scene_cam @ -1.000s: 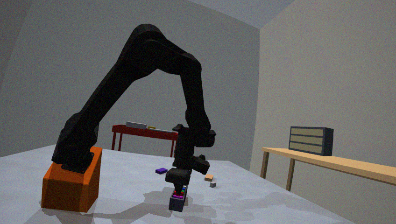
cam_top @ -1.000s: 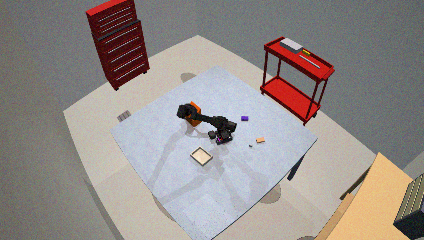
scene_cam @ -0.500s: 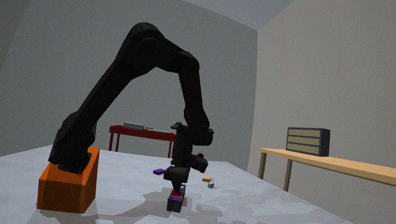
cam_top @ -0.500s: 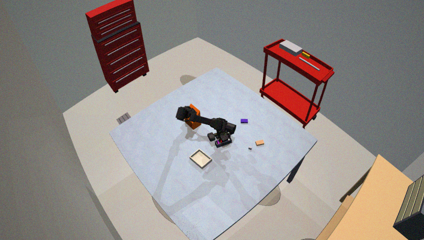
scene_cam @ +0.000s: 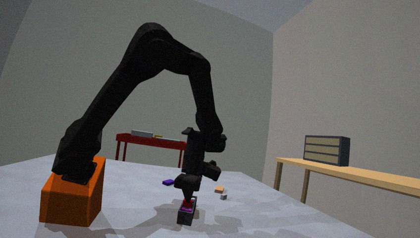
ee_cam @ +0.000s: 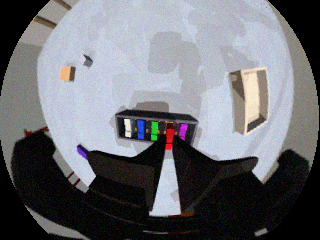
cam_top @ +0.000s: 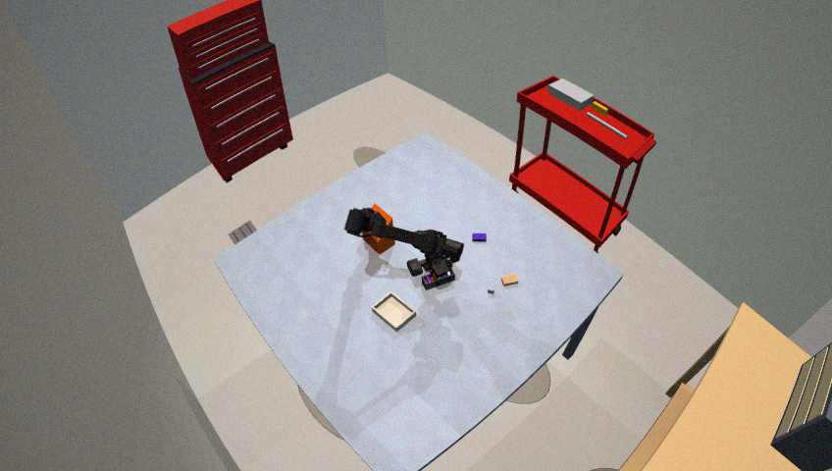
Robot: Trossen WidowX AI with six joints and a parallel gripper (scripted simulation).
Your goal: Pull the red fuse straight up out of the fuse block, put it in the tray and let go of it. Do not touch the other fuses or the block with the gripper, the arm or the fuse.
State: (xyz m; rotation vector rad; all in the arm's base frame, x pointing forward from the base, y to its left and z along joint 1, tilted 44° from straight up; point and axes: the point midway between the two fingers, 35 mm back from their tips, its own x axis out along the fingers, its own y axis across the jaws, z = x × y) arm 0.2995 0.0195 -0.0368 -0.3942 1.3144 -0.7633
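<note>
Now: gripper tip 2 cm short of the beige tray, 20 cm to the left of it and 5 cm above it. Round my gripper tip: purple block: 6 cm behind, 29 cm to the left, 5 cm below; small grey cube: 17 cm ahead, 14 cm to the left, 4 cm below; red fuse: 1 cm below.
</note>
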